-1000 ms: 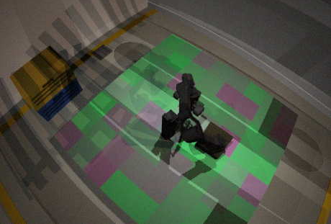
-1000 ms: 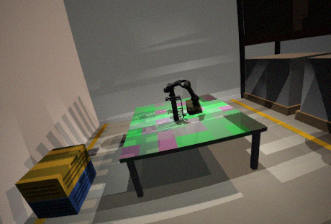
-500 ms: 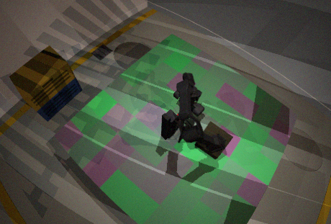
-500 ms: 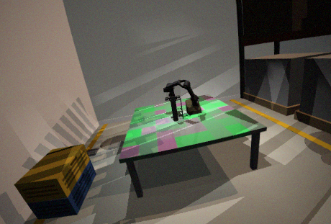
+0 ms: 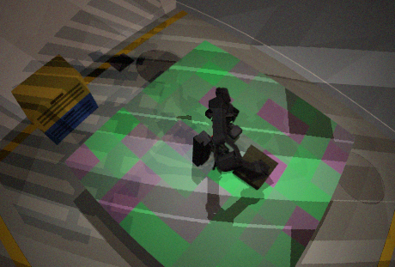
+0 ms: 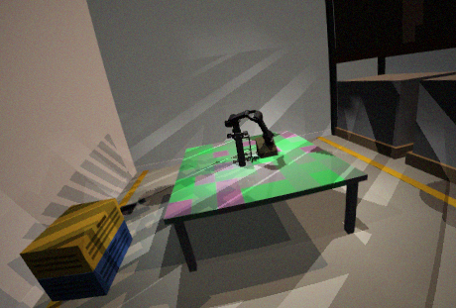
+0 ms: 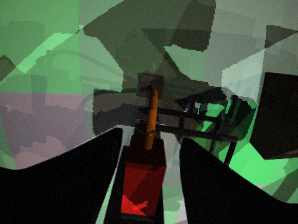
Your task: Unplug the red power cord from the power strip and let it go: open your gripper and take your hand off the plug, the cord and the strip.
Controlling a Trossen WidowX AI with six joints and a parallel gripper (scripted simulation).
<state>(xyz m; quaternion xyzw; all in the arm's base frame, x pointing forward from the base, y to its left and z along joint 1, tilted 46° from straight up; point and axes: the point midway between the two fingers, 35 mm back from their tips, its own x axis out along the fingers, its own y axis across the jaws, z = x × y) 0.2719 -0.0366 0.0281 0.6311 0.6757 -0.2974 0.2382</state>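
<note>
The red plug is 60 mm to the left of my gripper tip and 10 mm below it. From my gripper tip the other things lie so: grey square 150 mm below, 10 mm to the left.
</note>
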